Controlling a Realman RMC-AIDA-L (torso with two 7-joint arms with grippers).
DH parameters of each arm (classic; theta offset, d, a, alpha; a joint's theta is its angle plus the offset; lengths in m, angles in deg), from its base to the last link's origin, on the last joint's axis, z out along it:
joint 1: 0 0.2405 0 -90
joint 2: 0 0 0 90
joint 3: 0 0.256 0 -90
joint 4: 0 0 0 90
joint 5: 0 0.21 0 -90
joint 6: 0 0 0 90
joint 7: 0 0.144 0 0
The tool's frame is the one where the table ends.
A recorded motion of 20 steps. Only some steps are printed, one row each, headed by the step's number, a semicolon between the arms.
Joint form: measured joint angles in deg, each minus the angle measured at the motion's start. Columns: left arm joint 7, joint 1, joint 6, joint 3, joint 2, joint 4, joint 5; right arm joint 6, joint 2, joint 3, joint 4, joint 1, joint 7, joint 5.
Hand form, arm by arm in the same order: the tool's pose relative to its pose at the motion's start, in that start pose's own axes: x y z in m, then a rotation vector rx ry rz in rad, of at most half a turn. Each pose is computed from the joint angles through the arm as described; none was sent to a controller.
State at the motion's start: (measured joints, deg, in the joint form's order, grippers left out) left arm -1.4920 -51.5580 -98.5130 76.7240 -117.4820 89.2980 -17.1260; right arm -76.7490 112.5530 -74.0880 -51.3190 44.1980 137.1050 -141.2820
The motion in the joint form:
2: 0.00 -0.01 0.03 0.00 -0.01 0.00 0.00; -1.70 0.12 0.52 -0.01 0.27 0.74 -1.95
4: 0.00 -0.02 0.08 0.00 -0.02 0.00 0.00; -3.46 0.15 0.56 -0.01 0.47 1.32 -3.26
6: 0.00 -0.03 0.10 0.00 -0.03 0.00 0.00; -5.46 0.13 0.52 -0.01 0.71 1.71 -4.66
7: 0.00 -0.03 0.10 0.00 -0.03 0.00 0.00; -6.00 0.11 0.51 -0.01 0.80 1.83 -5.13
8: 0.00 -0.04 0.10 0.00 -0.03 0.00 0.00; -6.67 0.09 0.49 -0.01 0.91 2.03 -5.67
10: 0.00 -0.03 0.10 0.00 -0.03 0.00 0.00; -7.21 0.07 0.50 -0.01 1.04 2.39 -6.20
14: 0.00 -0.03 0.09 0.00 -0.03 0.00 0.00; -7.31 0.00 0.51 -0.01 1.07 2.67 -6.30
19: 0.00 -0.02 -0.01 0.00 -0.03 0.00 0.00; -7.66 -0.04 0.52 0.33 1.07 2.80 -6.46
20: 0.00 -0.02 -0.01 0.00 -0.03 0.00 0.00; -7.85 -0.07 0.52 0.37 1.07 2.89 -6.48
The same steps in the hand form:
2: 0.0001 0.0001 0.0000 -0.0002 0.0006 0.0001; 0.0039 -0.0004 -0.0009 0.0030 0.0359 0.0077
4: 0.0003 0.0002 0.0000 -0.0004 0.0015 0.0003; 0.0077 0.0006 -0.0015 -0.0007 0.0718 0.0110
6: 0.0004 0.0003 0.0000 -0.0006 0.0020 0.0004; 0.0120 0.0016 -0.0026 -0.0046 0.1127 0.0101
7: 0.0004 0.0003 0.0000 -0.0006 0.0020 0.0004; 0.0131 0.0016 -0.0030 -0.0040 0.1247 0.0096
8: 0.0004 0.0003 0.0000 -0.0006 0.0021 0.0005; 0.0145 0.0017 -0.0036 -0.0037 0.1391 0.0101
10: 0.0004 0.0003 0.0000 -0.0006 0.0020 0.0004; 0.0154 0.0016 -0.0042 -0.0018 0.1512 0.0135
14: 0.0003 0.0003 0.0000 -0.0006 0.0018 0.0004; 0.0156 0.0012 -0.0047 0.0001 0.1535 0.0180
19: 0.0000 0.0003 0.0000 -0.0005 -0.0001 0.0003; 0.0178 0.0012 -0.0042 -0.0038 0.1639 0.0238
20: 0.0000 0.0003 0.0000 -0.0005 -0.0001 0.0003; 0.0183 0.0013 -0.0043 -0.0054 0.1671 0.0260

